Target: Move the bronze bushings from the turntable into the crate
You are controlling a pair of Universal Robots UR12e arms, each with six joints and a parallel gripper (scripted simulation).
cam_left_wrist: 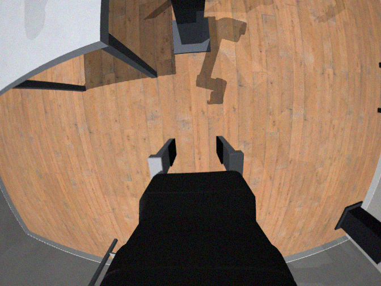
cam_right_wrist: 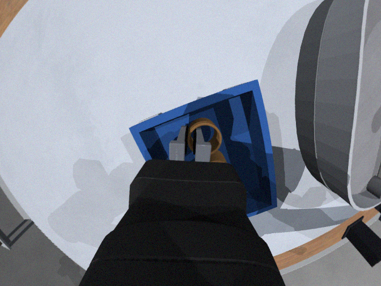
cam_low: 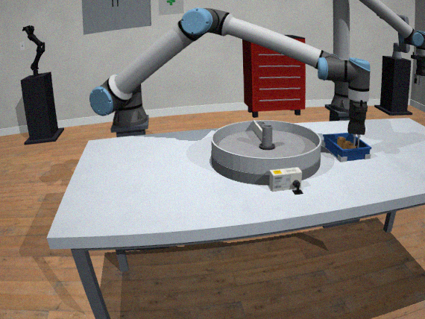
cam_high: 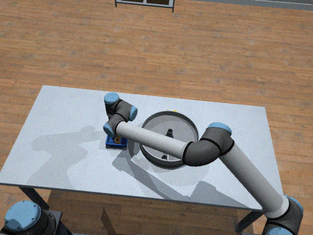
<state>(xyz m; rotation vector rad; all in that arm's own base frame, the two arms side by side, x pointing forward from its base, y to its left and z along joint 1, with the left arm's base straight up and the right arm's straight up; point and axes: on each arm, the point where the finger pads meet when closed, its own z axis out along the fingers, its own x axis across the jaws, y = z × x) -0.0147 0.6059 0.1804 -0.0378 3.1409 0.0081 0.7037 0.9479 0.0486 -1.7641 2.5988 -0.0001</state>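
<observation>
My right gripper is now 60 mm past the blue crate, 20 mm to the left of it and 20 mm above it.
</observation>
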